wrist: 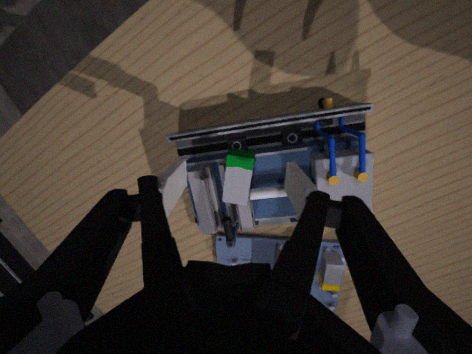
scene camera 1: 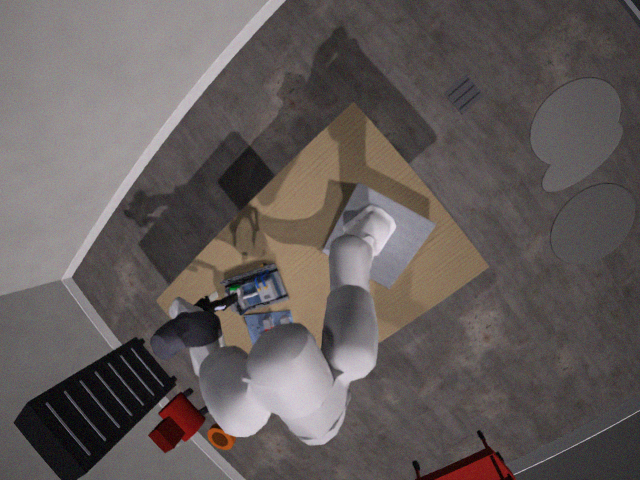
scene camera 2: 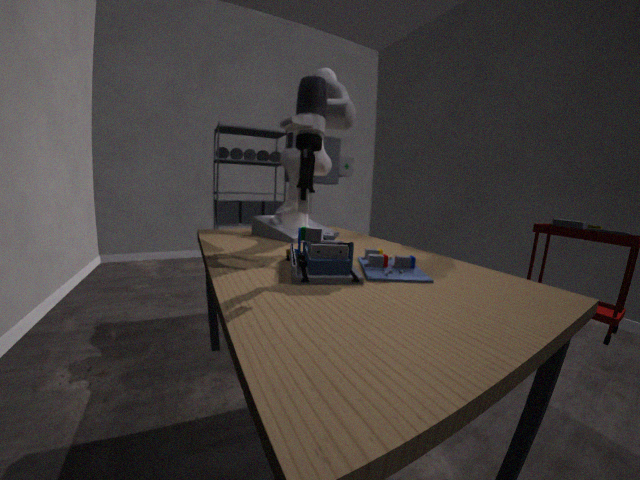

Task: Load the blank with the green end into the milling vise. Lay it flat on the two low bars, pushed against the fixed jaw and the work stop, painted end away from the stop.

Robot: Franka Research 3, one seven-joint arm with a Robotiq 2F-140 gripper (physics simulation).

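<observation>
The green-ended blank (scene camera 1: 234,289) (scene camera 2: 313,235) (wrist: 238,185) lies high on the far-left part of the milling vise (scene camera 1: 273,290) (scene camera 2: 330,267) (wrist: 350,192), over the grey bars there and slightly askew to them. In the wrist view its green end points to the long back rail. It looks raised above the blue bed; what bears it underneath is hidden. My gripper (scene camera 2: 304,196) (wrist: 236,173) is open and empty, above the vise, with one finger well to each side of the blank in the wrist view. The fingers stand apart from the blank.
A blue tray (scene camera 1: 253,324) (scene camera 2: 398,277) (wrist: 256,249) beside the vise holds a yellow-ended blank (scene camera 2: 372,253) (wrist: 332,269), a red-ended blank (scene camera 2: 376,260) and a blue-ended blank (scene camera 2: 403,262). Blue bent hooks (wrist: 333,157) rise over the vise's grey block. The back rail (wrist: 270,122) stands upright.
</observation>
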